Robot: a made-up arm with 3 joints. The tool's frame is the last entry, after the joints. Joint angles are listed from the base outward. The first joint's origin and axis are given. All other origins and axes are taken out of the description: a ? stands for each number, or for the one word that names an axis. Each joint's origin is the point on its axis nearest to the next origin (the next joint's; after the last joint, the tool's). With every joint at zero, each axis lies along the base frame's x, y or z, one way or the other. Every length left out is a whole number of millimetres.
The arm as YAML. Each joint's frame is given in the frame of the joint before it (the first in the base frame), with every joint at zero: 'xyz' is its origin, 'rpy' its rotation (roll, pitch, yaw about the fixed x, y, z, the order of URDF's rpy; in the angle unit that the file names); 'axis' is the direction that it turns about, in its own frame. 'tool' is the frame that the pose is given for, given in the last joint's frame.
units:
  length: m
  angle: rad
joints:
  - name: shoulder
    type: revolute
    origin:
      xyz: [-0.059, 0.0, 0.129]
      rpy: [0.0, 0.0, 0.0]
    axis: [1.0, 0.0, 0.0]
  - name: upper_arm
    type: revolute
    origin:
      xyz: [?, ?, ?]
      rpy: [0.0, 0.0, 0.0]
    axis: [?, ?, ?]
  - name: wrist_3
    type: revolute
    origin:
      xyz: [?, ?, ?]
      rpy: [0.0, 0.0, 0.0]
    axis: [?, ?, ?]
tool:
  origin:
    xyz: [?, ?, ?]
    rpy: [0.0, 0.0, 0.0]
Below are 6 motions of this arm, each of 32 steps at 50 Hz.
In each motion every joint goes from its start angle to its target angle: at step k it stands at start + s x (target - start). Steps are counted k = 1, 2, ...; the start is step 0. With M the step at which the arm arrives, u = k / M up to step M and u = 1 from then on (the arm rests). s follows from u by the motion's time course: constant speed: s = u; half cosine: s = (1 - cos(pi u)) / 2; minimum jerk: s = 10 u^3 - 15 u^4 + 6 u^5.
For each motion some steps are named. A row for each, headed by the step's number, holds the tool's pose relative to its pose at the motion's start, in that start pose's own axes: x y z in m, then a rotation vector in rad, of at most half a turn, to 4 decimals.
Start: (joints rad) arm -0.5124 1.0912 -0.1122
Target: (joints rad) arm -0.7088 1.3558 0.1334
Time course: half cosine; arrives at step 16
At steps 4, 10, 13, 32:
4: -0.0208 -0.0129 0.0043 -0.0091 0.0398 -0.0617
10: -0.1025 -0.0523 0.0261 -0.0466 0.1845 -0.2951
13: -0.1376 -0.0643 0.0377 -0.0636 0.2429 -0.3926
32: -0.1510 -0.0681 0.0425 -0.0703 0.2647 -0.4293

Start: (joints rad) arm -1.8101 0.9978 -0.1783
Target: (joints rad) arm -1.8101 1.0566 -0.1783
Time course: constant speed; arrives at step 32
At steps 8, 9, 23, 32:
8: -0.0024 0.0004 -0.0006 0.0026 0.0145 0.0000
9: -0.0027 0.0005 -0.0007 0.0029 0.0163 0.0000
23: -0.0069 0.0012 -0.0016 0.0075 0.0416 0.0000
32: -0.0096 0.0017 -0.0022 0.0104 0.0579 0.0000

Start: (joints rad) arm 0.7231 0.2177 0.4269
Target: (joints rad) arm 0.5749 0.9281 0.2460
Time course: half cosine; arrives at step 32
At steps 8, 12, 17, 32:
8: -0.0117 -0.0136 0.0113 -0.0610 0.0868 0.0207
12: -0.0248 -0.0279 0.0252 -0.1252 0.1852 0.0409
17: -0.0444 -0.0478 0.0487 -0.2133 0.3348 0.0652
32: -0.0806 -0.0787 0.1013 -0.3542 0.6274 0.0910

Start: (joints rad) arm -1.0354 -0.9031 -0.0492
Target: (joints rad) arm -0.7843 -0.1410 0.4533
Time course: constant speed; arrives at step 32
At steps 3, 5, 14, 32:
3: -0.0225 0.0047 -0.0079 0.0171 0.0710 -0.0650
5: -0.0376 0.0084 -0.0124 0.0273 0.1189 -0.1077
14: -0.1061 0.0300 -0.0249 0.0616 0.3386 -0.2918
32: -0.2306 0.0907 -0.0093 0.0674 0.7997 -0.6040

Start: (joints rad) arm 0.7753 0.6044 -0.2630
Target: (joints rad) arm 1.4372 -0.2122 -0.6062
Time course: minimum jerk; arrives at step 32
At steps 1, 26, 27, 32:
1: 0.0001 0.0001 -0.0001 0.0001 -0.0003 0.0002
26: 0.2642 0.3078 -0.0162 0.2658 -0.9514 0.4380
27: 0.2672 0.3142 -0.0139 0.2700 -0.9712 0.4407
32: 0.2717 0.3242 -0.0100 0.2765 -1.0021 0.4445

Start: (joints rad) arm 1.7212 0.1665 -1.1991
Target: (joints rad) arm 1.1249 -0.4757 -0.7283
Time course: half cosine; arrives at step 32
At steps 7, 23, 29, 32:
7: -0.0286 -0.0246 0.0223 -0.0932 0.0336 -0.0622
23: -0.1681 -0.1341 0.2417 -0.7000 0.1403 -0.3212
29: -0.1855 -0.1460 0.3059 -0.8393 0.1385 -0.3455
32: -0.1873 -0.1472 0.3147 -0.8577 0.1375 -0.3477

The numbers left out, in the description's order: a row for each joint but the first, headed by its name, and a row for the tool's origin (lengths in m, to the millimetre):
upper_arm: xyz 0.0 -0.35 -0.284, axis 0.0 1.0 0.0
wrist_3: xyz -0.079 0.0 -0.164, axis 0.0 0.0 -1.0
tool: xyz 0.11 -0.071 0.0

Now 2 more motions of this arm.
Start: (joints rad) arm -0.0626 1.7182 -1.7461
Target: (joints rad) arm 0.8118 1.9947 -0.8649
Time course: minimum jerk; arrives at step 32
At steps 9, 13, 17, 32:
9: 0.0174 -0.0383 0.0046 0.0405 0.0157 -0.0026
13: 0.0469 -0.0865 0.0092 0.0915 0.0521 -0.0072
17: 0.0909 -0.1379 0.0125 0.1419 0.1182 -0.0142
32: 0.1938 -0.2104 0.0151 0.1793 0.2972 -0.0306

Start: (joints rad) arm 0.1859 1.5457 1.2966
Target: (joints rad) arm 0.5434 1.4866 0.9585
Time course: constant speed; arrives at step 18
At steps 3, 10, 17, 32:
3: 0.0008 0.0380 -0.0018 0.0099 -0.0012 0.1159
10: -0.0097 0.1276 -0.0053 0.0337 -0.0041 0.3863
17: -0.0377 0.2155 -0.0077 0.0585 -0.0071 0.6564
32: -0.0431 0.2277 -0.0079 0.0621 -0.0075 0.6950

